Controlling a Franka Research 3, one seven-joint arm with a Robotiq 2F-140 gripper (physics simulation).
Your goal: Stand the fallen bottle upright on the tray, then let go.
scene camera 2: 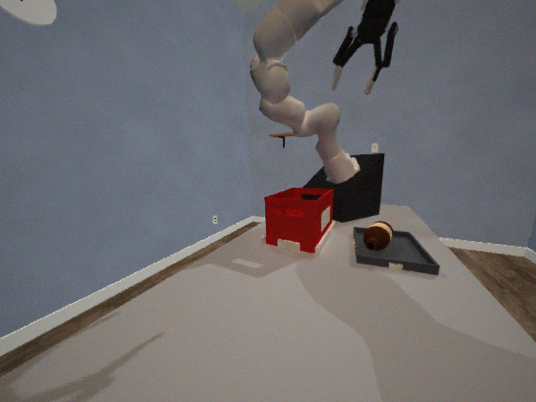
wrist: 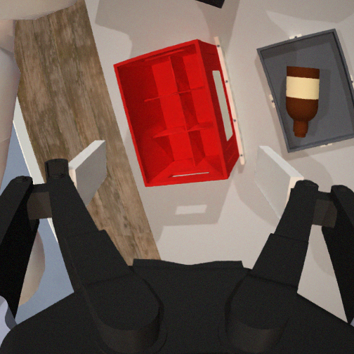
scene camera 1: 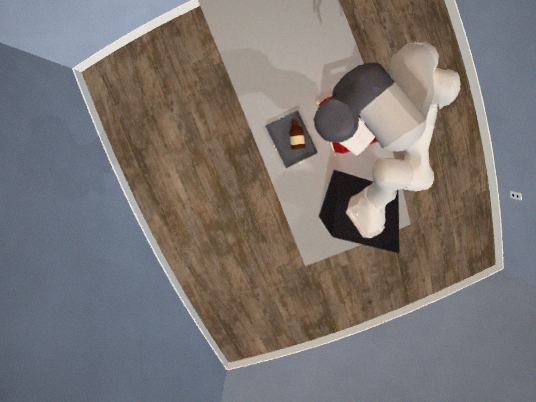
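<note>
A brown bottle [scene camera 1: 297, 136] [scene camera 2: 378, 236] [wrist: 302, 97] with a cream label lies on its side in the dark grey tray [scene camera 1: 280, 139] [scene camera 2: 417, 250] [wrist: 275, 55]. In the wrist view its neck points toward the lower edge of the picture. My gripper [scene camera 2: 352, 90] [wrist: 181, 160] is open, with nothing between its fingers. It hangs high above the table, well above the level of the tray and the bottle. In the wrist view the bottle is up and to the right of the fingers. In scene camera 1 the arm hides the gripper.
A red crate [scene camera 1: 340, 147] [scene camera 2: 290, 225] [wrist: 224, 115] with inner dividers stands beside the tray, partly under the arm in scene camera 1. A black block [scene camera 1: 335, 200] [scene camera 2: 367, 190] stands at the arm's base. The grey table [scene camera 1: 300, 220] [scene camera 2: 225, 320] bears the crate and the tray.
</note>
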